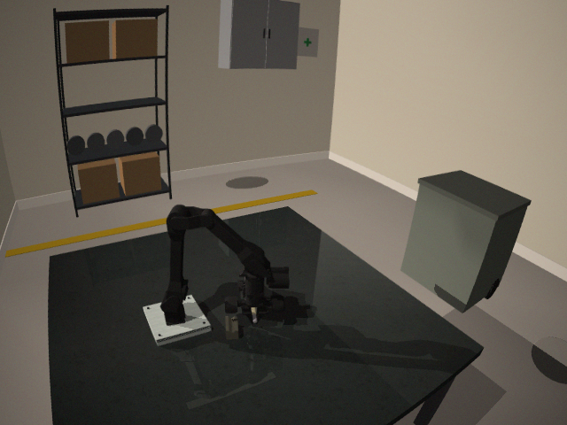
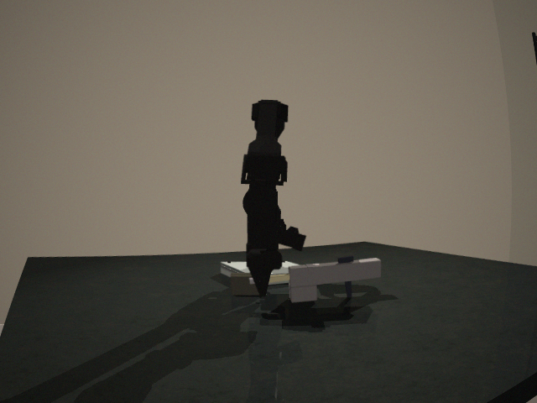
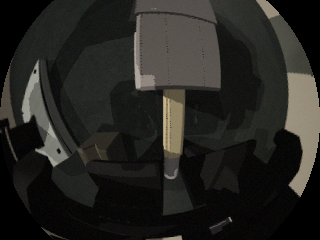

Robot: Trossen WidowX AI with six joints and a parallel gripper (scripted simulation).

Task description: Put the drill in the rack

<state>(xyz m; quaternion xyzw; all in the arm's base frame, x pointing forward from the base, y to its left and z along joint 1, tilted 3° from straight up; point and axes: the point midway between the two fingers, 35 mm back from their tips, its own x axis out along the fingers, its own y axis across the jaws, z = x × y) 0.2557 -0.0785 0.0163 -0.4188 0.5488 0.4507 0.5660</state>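
The drill lies 10 mm ahead of my gripper tip, 40 mm to the left of it and 40 mm above it. From my gripper tip the other things lie so: rack 80 mm behind, 10 mm to the right, 10 mm above; housing 30 mm ahead, 130 mm to the left, 30 mm above; dark blue key 40 mm ahead, 160 mm to the left, 40 mm above.
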